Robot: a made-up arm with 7 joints.
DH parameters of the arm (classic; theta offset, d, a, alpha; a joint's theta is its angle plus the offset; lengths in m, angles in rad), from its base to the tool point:
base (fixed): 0.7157 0 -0.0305 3.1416
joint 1: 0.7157 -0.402 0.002 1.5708
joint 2: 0 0.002 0.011 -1.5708
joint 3: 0 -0.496 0.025 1.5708
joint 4: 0 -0.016 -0.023 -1.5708
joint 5: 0 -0.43 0.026 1.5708
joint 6: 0 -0.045 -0.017 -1.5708
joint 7: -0.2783 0 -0.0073 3.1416
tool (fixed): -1.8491 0.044 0 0
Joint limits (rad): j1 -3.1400..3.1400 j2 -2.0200..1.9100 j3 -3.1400..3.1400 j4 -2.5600..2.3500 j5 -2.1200..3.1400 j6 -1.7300..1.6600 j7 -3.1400..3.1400
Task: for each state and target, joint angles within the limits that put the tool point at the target. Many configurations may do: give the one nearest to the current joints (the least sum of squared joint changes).
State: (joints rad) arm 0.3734 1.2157 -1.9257 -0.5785 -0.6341 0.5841 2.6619
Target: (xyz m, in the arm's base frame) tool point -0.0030 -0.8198 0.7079
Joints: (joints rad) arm 1.0981 1.0392 -1.7572 -1.0112 -0.6511 0.5629 2.6550
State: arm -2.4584 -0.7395 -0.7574 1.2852 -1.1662 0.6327 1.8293
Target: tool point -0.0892 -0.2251 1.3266
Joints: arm -2.3136 -0.3307 -0.7775 0.4712 -1.1906 0.5371 1.7883
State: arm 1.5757 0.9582 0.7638 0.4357 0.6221 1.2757 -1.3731
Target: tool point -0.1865 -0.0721 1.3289
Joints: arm 1.6739 0.0678 0.9354 0.2218 0.6554 1.6069 -1.4284
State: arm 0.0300 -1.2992 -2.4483 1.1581 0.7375 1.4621 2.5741
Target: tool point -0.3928 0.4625 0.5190
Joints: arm 0.1106 -0.9332 -2.1323 1.7485 0.6516 1.5515 2.5807
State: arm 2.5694 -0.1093 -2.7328 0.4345 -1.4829 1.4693 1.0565
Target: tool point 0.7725 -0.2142 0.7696
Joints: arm 3.1400 -0.8246 -2.4220 0.6909 -1.4110 1.3398 1.0368
